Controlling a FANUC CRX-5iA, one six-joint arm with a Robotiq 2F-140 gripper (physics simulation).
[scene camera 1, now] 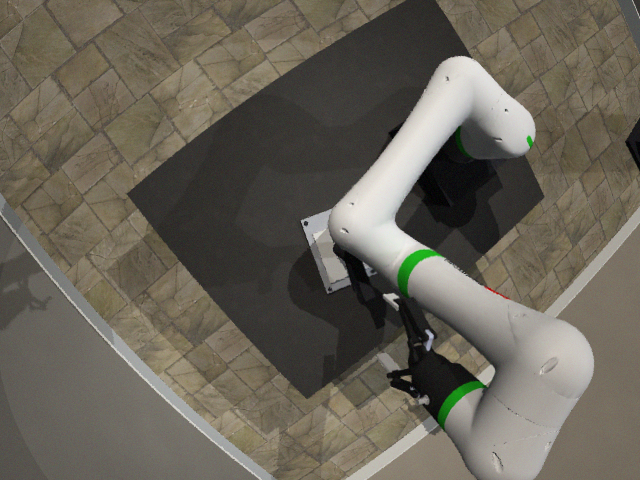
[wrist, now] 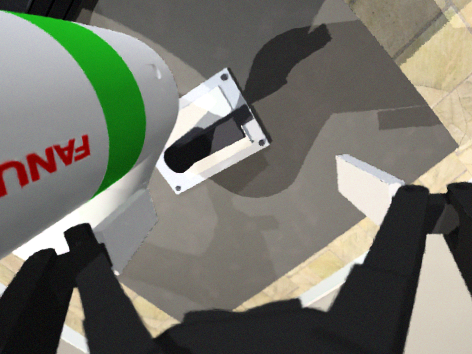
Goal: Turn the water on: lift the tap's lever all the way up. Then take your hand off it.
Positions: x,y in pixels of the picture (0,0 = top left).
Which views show the gripper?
Scene camera 1 and the wrist view: all of them.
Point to a light grey plate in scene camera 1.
At 311,225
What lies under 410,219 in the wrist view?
The gripper.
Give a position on a light grey plate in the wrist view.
179,182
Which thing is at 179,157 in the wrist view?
A dark lever.
